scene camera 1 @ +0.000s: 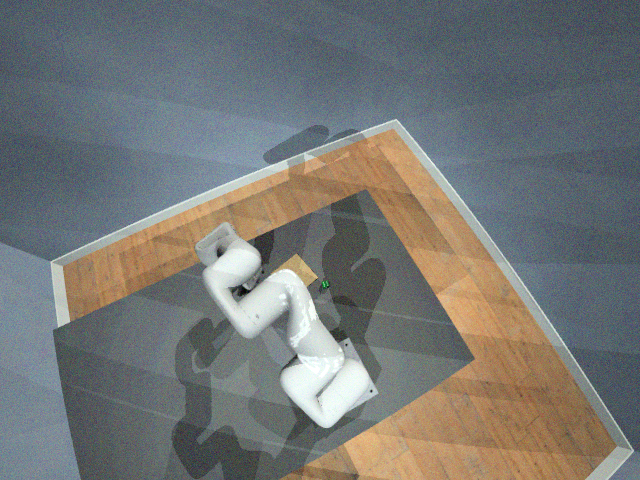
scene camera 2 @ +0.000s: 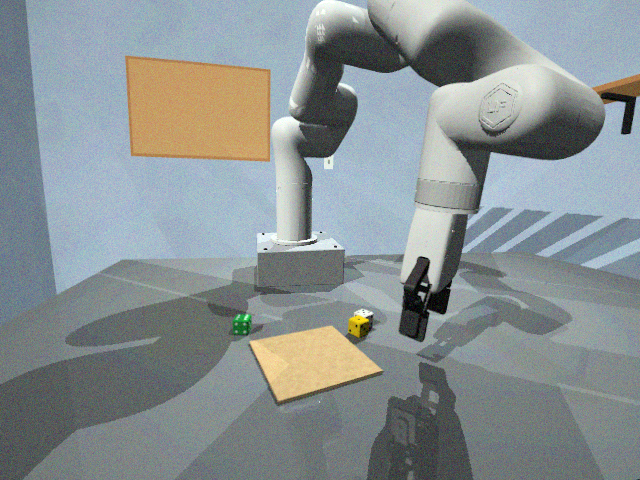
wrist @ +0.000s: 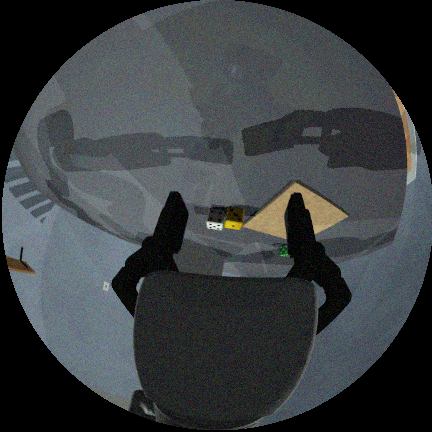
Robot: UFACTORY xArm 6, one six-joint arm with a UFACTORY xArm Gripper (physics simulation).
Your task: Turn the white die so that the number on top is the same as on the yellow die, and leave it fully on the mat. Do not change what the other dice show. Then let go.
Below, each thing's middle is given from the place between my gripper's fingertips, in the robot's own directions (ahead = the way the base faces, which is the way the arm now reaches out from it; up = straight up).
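Tan mat (scene camera 2: 296,365): 40 mm behind my hand, 150 mm to the right of it, 50 mm below it.
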